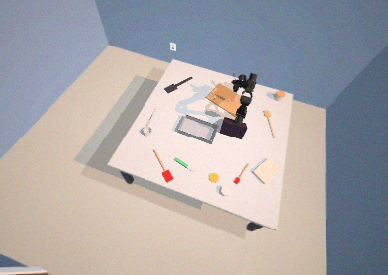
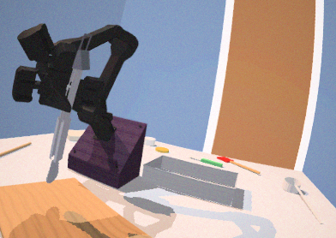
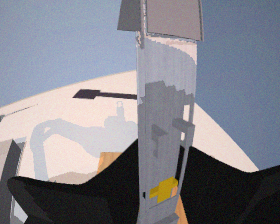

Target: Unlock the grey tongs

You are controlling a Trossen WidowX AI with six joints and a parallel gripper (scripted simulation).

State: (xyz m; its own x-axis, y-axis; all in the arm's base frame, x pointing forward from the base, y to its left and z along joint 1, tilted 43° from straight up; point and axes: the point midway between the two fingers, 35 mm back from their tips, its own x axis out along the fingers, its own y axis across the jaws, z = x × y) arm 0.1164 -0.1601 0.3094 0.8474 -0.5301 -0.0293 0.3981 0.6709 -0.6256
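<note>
Right now my gripper tip is 30 mm past the yellow lock piece, 10 mm to the right of it and 10 mm below it. The rest, counted from my gripper tip: black spatula (500 mm ahead, 240 mm below, 20 mm to the right); then wooden board (240 mm below, 20 mm behind, 10 mm to the left); then grey roasting tin (430 mm to the left, 210 mm below, 170 mm ahead).
</note>
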